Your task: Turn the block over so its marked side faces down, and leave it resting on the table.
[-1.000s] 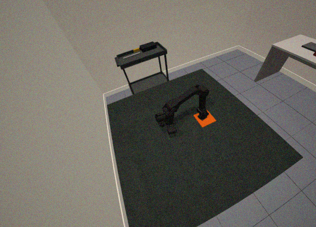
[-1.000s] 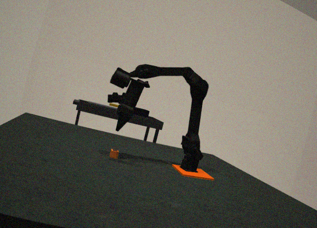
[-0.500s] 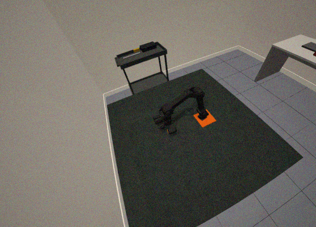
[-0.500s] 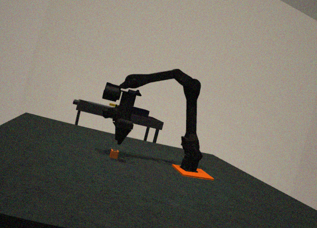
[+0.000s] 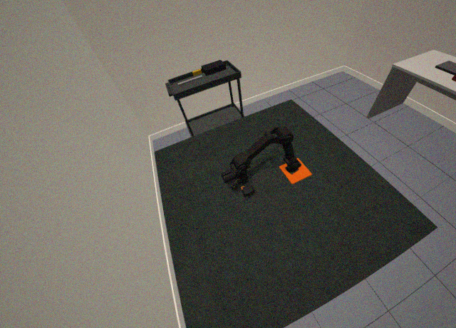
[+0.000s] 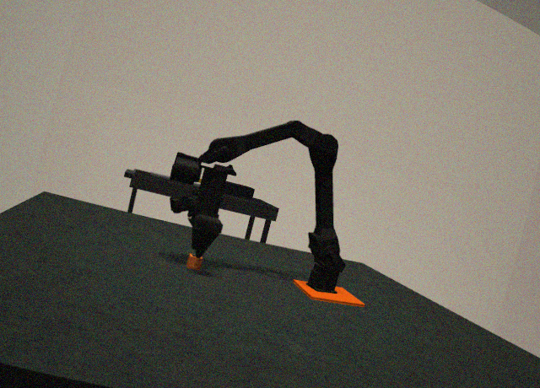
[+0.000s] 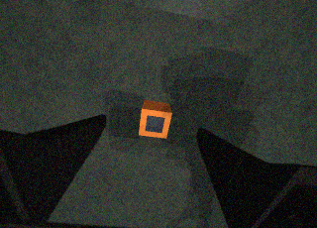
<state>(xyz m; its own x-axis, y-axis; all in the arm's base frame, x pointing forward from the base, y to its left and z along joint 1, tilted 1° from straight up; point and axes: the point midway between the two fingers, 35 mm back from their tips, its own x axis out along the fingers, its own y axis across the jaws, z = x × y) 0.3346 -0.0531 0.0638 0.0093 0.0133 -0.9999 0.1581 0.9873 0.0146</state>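
Now: the orange block 1 cm below my gripper tip.
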